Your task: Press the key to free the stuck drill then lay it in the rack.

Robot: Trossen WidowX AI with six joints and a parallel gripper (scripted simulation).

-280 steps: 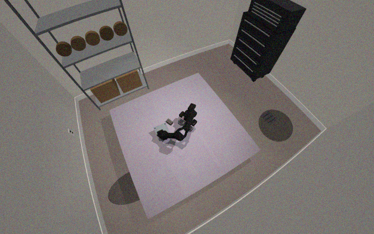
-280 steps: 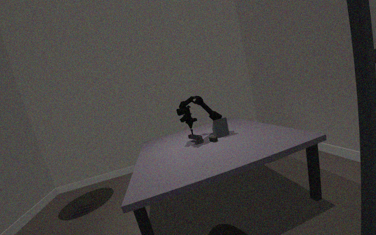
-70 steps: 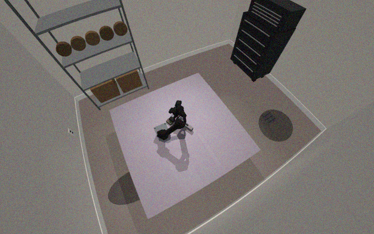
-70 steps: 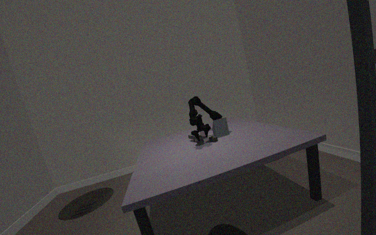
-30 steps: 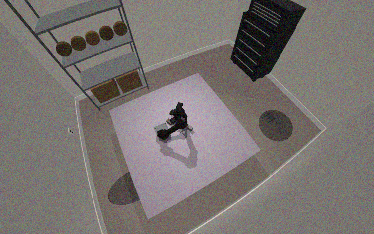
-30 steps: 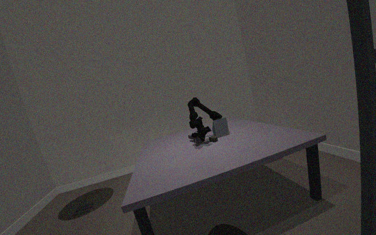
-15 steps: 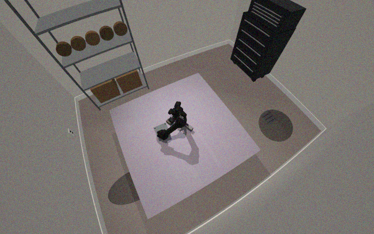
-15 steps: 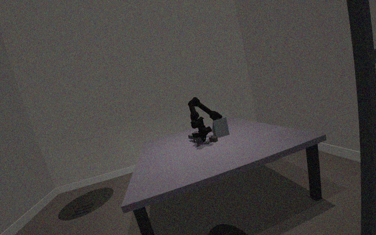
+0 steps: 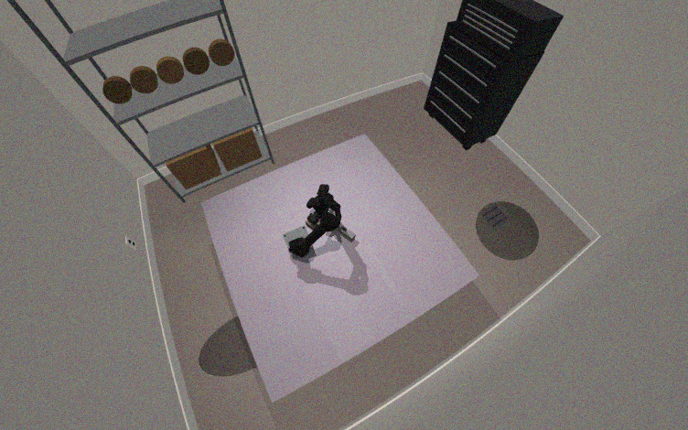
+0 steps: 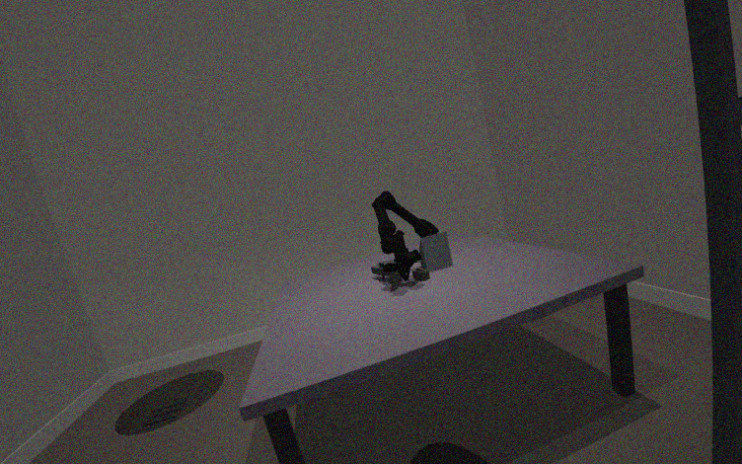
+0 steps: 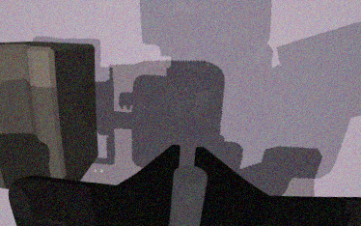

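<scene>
My gripper tip is 20 mm short of the drill, 50 mm to the left of it and 30 mm below it. Also, from my gripper tip: olive-grey block 80 mm behind, 20 mm to the right; then drill sleeve 60 mm ahead, 140 mm to the right, 20 mm above.
</scene>
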